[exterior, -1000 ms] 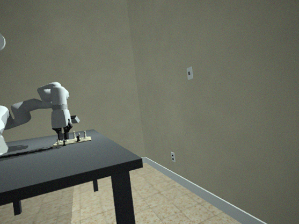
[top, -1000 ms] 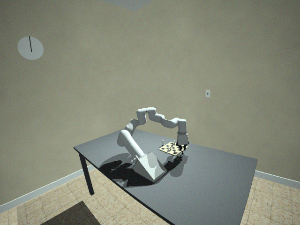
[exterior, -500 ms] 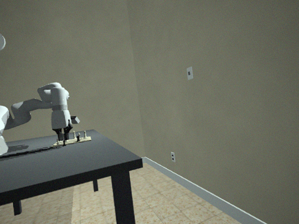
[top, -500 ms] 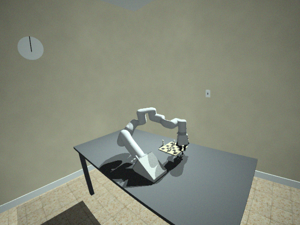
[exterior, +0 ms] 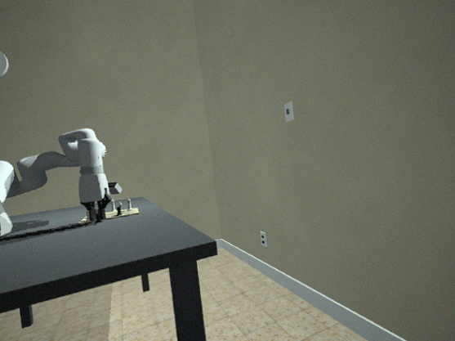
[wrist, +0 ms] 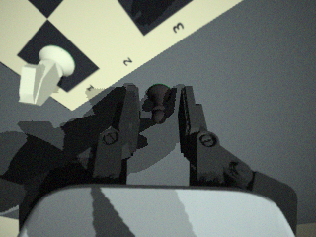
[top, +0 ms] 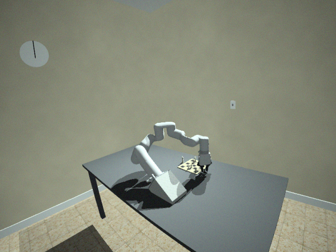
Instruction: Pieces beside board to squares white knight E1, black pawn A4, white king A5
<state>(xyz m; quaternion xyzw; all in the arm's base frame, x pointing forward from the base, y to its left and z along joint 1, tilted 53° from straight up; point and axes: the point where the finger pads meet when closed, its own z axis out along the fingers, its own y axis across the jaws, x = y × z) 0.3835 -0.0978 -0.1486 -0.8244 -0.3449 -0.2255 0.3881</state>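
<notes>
The black pawn lies 20 mm below my hand. From my hand the other things lie so: white king 70 mm ahead, 270 mm to the left; then white knight 30 mm behind, 70 mm to the left, 10 mm below; then chessboard 50 mm ahead, 130 mm to the left, 30 mm below.
</notes>
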